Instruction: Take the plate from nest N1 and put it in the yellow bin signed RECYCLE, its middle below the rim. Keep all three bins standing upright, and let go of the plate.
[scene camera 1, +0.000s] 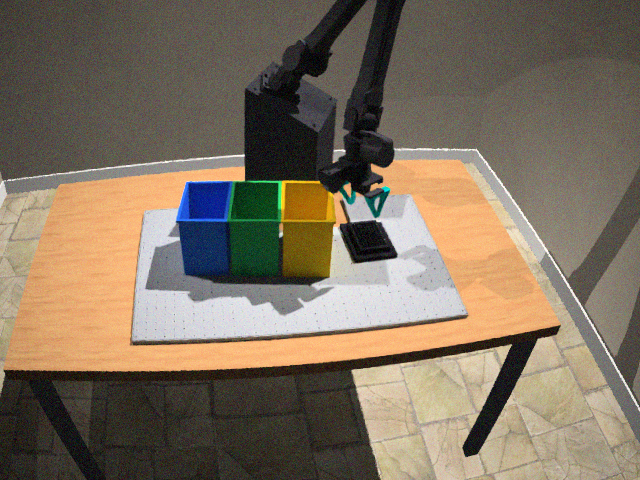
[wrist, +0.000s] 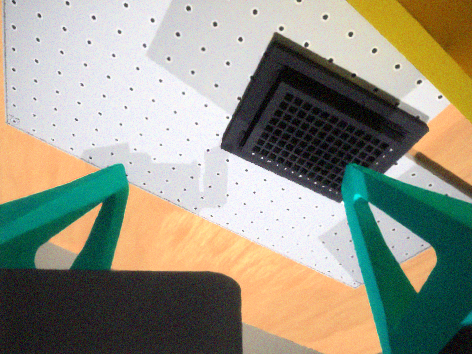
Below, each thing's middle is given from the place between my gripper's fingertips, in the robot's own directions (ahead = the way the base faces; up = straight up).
Labels:
Right now the yellow bin (scene camera 1: 308, 215) is 14 cm to the right of my hand, 8 cm below it and 3 cm behind it. Also, from my hand: green bin (scene camera 1: 254, 214): 27 cm to the right, 8 cm below, 4 cm behind; then black plate (scene camera 1: 367, 235): 15 cm below, 9 cm behind, 4 cm to the left; then black nest (wrist: 316, 76): 17 cm below, 9 cm behind, 4 cm to the left.

